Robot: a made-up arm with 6 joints.
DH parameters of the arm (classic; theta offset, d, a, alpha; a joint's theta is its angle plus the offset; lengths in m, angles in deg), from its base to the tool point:
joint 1: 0 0.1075 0 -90
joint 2: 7.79 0 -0.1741 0
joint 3: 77.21 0 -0.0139 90
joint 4: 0 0.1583 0 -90
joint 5: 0 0 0.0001 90
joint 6: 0 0.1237 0 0
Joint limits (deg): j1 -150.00..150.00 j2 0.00..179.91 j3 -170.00..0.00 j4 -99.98..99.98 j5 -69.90..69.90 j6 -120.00..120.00
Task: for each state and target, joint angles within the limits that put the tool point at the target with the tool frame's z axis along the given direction. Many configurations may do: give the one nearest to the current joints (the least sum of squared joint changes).
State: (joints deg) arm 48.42 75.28 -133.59 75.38 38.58 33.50
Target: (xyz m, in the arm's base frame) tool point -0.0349 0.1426 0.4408 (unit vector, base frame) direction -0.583 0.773 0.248
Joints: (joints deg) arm 51.52 72.37 -117.96 88.18 69.78 33.50
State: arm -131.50 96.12 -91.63 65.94 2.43 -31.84
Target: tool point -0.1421 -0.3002 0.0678 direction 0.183 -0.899 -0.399
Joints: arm -131.08 131.16 -79.90 99.87 47.68 -31.84
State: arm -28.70 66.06 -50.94 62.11 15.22 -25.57
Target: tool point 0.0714 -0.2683 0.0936 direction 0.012 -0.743 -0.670
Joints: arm -68.41 102.92 -56.68 99.82 -15.42 -25.57
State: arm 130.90 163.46 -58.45 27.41 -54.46 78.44
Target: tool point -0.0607 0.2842 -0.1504 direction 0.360 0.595 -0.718
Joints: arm 116.54 179.81 -103.08 77.75 -37.00 78.44
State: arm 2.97 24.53 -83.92 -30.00 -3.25 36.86
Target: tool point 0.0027 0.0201 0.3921 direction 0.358 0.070 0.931
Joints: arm -15.41 13.72 -45.35 -16.41 -35.16 36.86
